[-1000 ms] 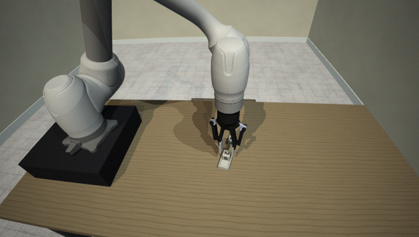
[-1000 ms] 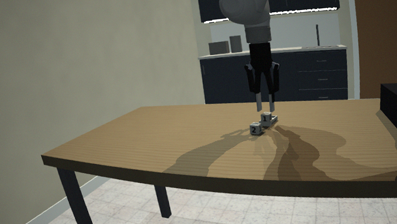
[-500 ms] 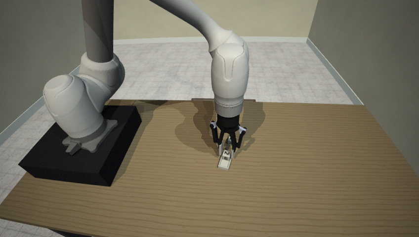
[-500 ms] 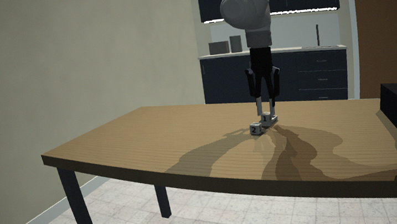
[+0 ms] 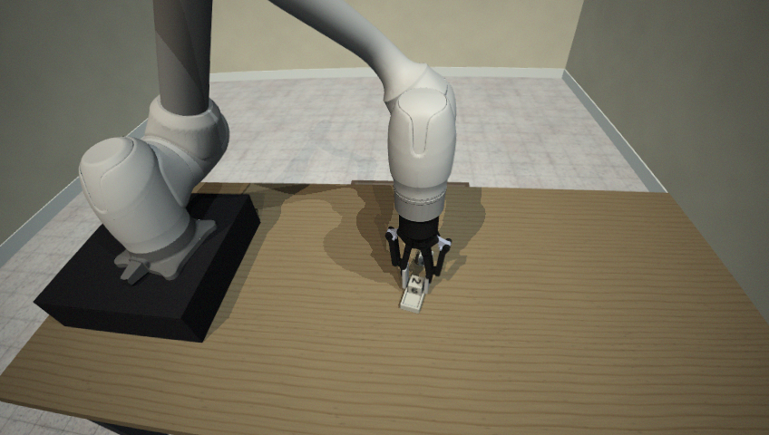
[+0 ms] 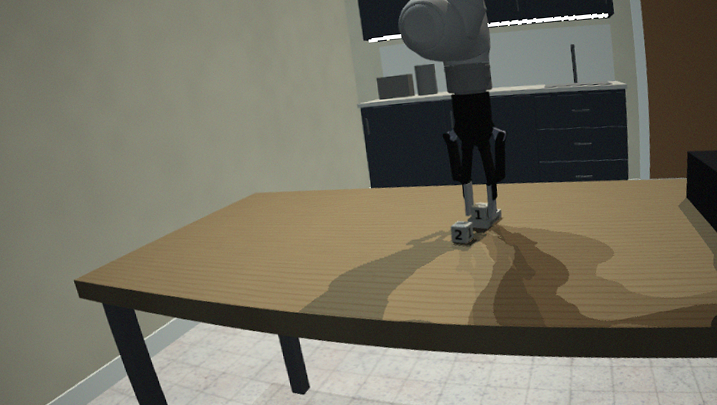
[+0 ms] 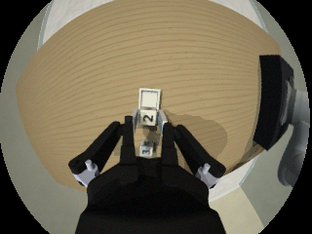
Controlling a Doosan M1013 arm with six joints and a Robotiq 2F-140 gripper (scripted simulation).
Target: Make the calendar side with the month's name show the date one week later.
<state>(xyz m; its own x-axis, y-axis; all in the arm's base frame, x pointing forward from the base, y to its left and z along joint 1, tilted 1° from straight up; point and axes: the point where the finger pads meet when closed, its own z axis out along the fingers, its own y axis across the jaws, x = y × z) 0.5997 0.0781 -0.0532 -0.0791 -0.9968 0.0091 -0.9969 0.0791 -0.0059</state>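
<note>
My gripper is now 20 mm to the left of the white tray and 40 mm above it.
</note>
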